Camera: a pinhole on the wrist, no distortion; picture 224 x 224 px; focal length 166.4 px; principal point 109.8 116.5 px. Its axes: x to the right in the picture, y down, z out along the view. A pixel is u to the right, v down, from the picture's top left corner.
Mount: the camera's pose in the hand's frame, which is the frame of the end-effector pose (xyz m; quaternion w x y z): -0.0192 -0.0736 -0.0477 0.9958 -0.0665 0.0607 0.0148
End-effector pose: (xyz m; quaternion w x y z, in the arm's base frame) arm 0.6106 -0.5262 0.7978 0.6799 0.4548 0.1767 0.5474
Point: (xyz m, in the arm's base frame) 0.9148 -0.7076 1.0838
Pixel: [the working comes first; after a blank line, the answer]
In the camera's frame: -0.0272 0.0630 0.5124

101 137
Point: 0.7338 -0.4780 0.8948
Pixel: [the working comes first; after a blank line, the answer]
In the camera's frame: 0.1094 0.0521 0.1924

204 162
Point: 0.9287 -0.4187 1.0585
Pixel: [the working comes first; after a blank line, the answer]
In the camera's frame: 0.2452 0.0376 0.4152

208 132
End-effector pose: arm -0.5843 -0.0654 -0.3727 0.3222 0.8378 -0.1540 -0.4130
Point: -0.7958 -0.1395 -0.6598
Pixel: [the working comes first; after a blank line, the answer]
In the camera's frame: 0.0507 -0.1166 0.3722

132 64
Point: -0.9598 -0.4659 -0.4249
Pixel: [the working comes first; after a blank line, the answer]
In the camera's frame: -0.0282 0.2601 0.5735

102 192
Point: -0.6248 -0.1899 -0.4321
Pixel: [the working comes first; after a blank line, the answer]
In the camera's frame: 0.0775 0.1010 0.1836

180 208
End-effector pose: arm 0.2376 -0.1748 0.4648 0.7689 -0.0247 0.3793 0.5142
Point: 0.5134 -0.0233 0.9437
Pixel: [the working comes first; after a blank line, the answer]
In the camera's frame: -0.1765 0.0140 0.5967

61 120
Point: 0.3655 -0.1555 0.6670
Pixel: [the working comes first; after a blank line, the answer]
In the camera's frame: -0.0972 0.0169 0.2657

49 127
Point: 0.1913 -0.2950 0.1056
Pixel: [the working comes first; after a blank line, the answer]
In the camera's frame: 0.1689 -0.0391 -0.2738

behind the camera
